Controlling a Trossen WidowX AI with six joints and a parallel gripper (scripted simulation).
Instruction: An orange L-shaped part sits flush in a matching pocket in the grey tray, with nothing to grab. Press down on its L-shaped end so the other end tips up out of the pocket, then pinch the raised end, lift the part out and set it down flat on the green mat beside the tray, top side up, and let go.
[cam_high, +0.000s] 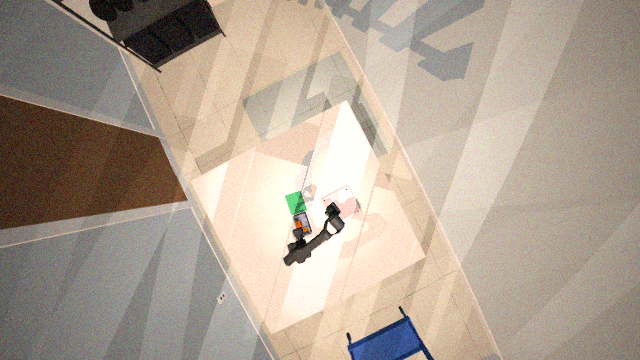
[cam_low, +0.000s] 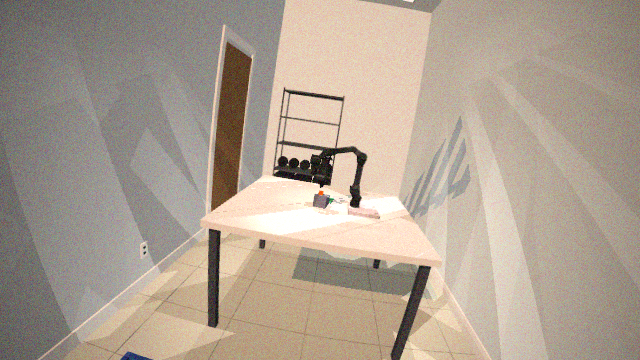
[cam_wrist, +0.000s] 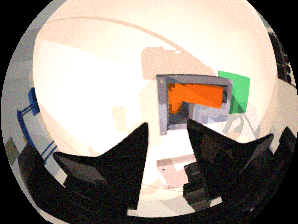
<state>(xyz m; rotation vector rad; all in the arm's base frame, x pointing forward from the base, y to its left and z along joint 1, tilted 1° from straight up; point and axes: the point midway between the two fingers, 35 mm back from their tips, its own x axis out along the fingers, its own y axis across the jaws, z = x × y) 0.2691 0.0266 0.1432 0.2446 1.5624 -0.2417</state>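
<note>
My gripper tip is now 20 mm past the orange L-shaped part, 40 mm to the left of it and 100 mm above it. Also, from my gripper tip: green mat: 70 mm behind, 210 mm to the right, 160 mm below.
</note>
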